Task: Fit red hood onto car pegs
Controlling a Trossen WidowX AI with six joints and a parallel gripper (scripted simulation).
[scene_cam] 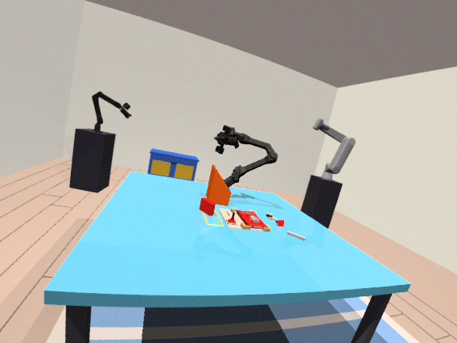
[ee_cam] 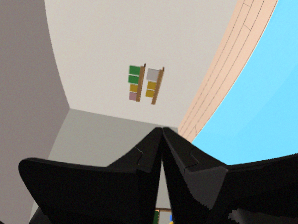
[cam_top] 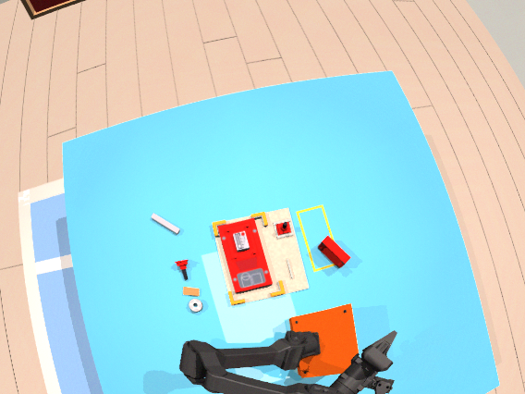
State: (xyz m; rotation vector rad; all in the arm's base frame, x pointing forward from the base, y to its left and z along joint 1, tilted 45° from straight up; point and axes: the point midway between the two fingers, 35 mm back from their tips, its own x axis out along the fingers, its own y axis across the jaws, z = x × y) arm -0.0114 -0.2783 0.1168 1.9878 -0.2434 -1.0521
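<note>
My gripper tip is 37 cm above the red hood, 26 cm short of it and 2 cm to the right of it. The rest, counted from my gripper tip: jig 39 cm below, 29 cm ahead, 24 cm to the left; then white bar 50 cm to the left, 41 cm ahead, 39 cm below.
</note>
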